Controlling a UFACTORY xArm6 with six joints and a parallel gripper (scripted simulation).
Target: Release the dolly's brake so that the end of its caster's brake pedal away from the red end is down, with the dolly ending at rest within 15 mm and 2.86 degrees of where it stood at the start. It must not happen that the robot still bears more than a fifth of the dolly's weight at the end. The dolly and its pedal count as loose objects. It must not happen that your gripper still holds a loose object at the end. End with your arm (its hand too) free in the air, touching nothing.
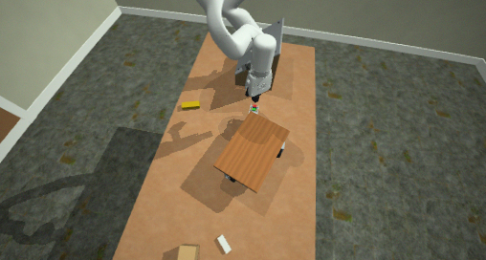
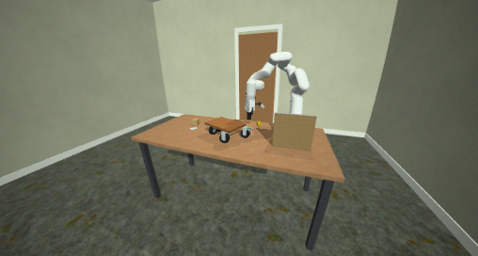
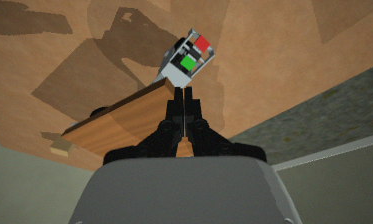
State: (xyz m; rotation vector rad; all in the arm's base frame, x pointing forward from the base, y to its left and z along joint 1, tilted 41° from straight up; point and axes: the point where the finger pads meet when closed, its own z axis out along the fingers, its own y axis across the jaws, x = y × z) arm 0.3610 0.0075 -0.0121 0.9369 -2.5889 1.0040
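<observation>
The brake pedal is 110 mm below my hand and 10 mm behind it. Round my hand: cardboard box 630 mm ahead, 170 mm to the right, 160 mm below; yellow block 340 mm to the right, 180 mm below, 30 mm behind; white block 580 mm ahead, 180 mm below, 40 mm to the right.
</observation>
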